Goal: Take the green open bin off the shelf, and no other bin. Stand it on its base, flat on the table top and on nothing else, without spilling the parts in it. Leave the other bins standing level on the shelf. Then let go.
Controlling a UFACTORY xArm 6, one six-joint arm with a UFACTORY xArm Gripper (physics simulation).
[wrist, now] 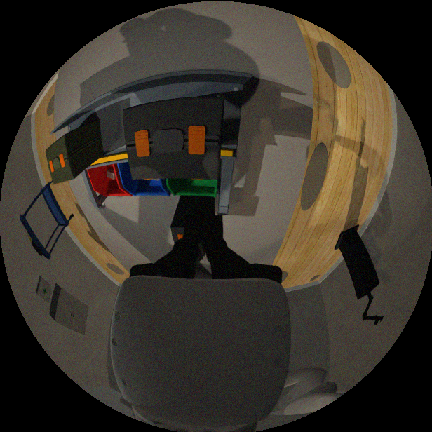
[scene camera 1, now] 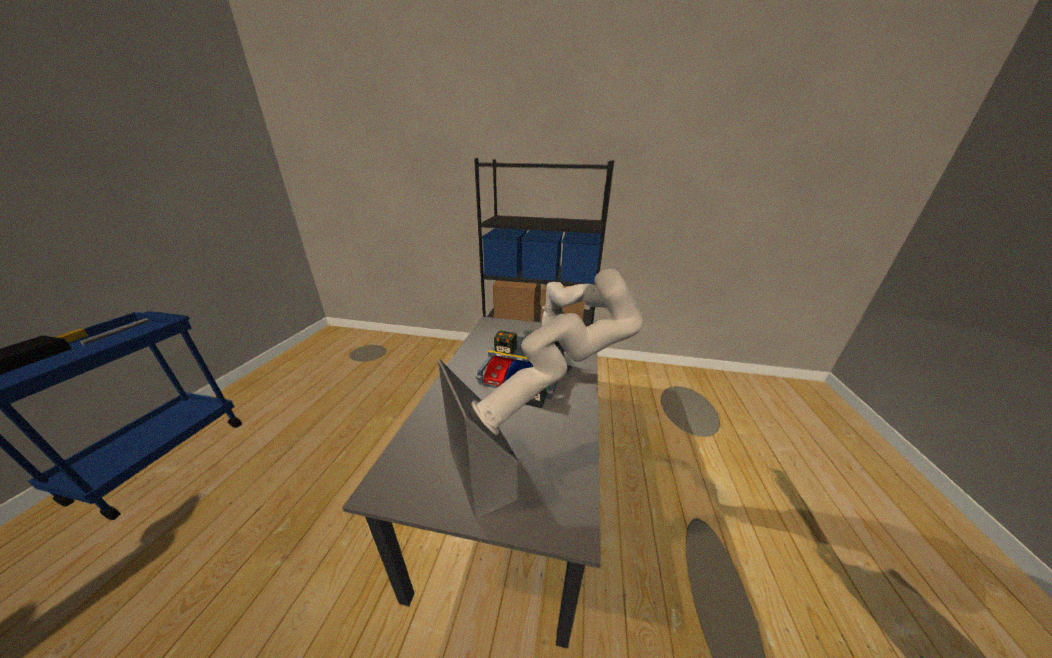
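Seen in the pictures: arm's base, link origin: [scene camera 1: 484, 418].
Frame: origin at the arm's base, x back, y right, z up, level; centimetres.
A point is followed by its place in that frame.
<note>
The green bin [wrist: 194, 187] sits at the right end of the row on the shelf, beside the blue bin [wrist: 150, 186] [scene camera 1: 518, 366] @[y 17.8, x -64.7, z -26.7 cm], with the red bin [wrist: 105, 180] [scene camera 1: 496, 370] @[y 6.0, x -64.7, z -28.4 cm] at the left end. Dark surfaces hide part of the green bin, and its parts cannot be made out. The shelf [wrist: 226, 187] has a grey side panel and a yellow strip. My gripper [wrist: 206, 213] is shut and empty; its dark fingers show just below the green bin in the wrist view. Whether they touch it cannot be told. In the scene view the arm hides the gripper and most of the green bin.
A large black case [wrist: 172, 117] with orange latches stands close by the bins. Another case [wrist: 85, 150] [scene camera 1: 505, 341] @[y 11.1, x -65.3, z -11.1 cm] stands left of it, and a dark case [scene camera 1: 536, 399] @[y 22.8, x -35.2, z -24.8 cm] is near the arm. A grey upright panel [scene camera 1: 457, 426] @[y -7.8, x 3.6, z 1.0 cm] stands on the table [scene camera 1: 411, 473] @[y -27.3, x -5.8, z -29.3 cm] beside the arm base.
</note>
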